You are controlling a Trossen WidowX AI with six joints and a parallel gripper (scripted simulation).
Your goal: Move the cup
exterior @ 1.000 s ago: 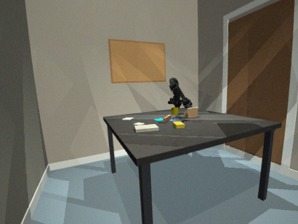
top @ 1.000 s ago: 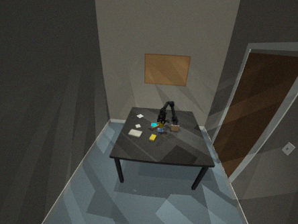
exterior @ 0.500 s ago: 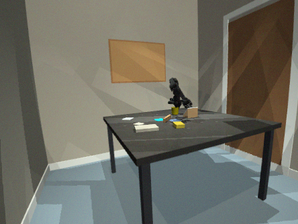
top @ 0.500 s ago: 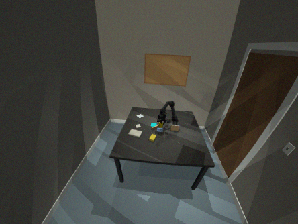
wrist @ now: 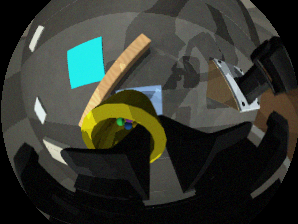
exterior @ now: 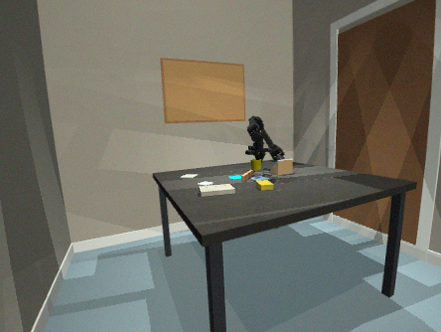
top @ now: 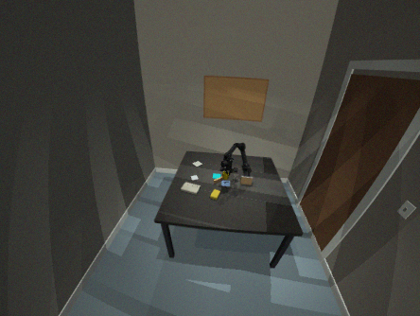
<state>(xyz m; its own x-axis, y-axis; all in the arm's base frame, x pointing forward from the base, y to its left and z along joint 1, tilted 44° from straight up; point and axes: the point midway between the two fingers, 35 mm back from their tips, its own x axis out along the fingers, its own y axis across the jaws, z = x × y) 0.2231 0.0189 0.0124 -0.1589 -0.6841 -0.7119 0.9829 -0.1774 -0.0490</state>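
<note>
My gripper tip is now 12 cm short of the cyan pad, 11 cm to the left of it and 10 cm above it. The rest, counted from my gripper tip: yellow cup: 2 cm ahead; wooden stick: 9 cm below, 7 cm ahead, 5 cm to the right; light blue pad: 10 cm below, 2 cm to the left, 2 cm ahead.
</note>
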